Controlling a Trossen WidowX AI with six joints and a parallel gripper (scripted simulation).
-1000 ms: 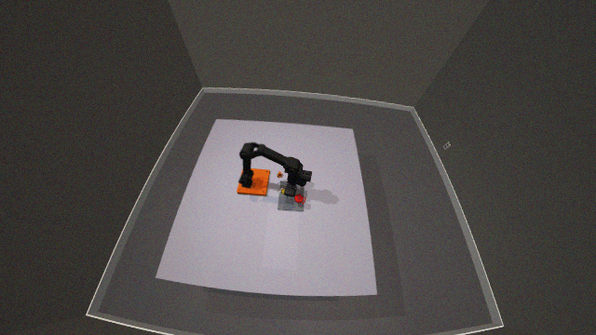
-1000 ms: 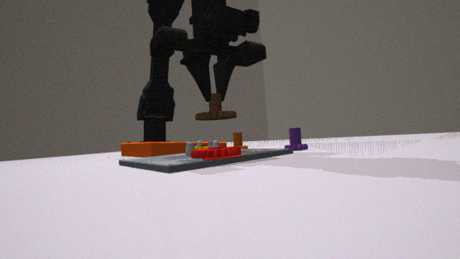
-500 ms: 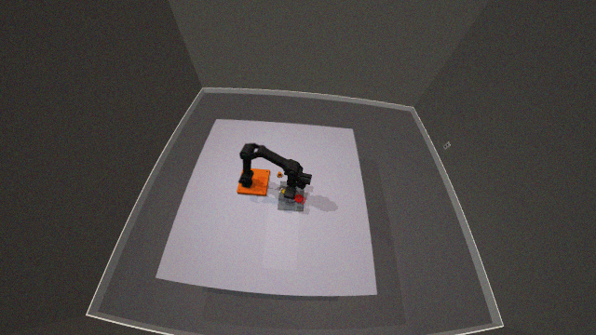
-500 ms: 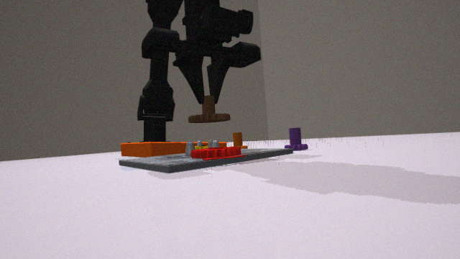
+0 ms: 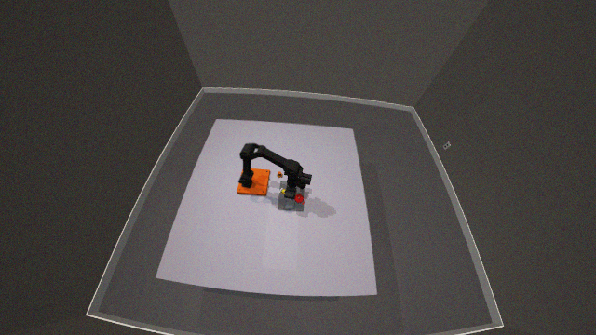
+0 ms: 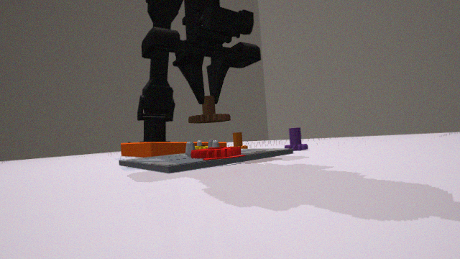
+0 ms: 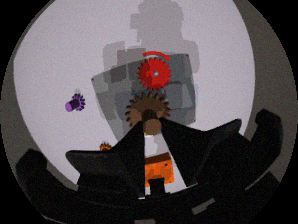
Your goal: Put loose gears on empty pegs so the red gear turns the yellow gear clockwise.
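Right now the grey board is 8 cm below my gripper tip and 1 cm to the right of it. Round my gripper tip: yellow gear: 7 cm below, 5 cm behind, 1 cm to the left; red gear: 7 cm below, 6 cm ahead, 3 cm to the right; brown gear: 1 cm below.
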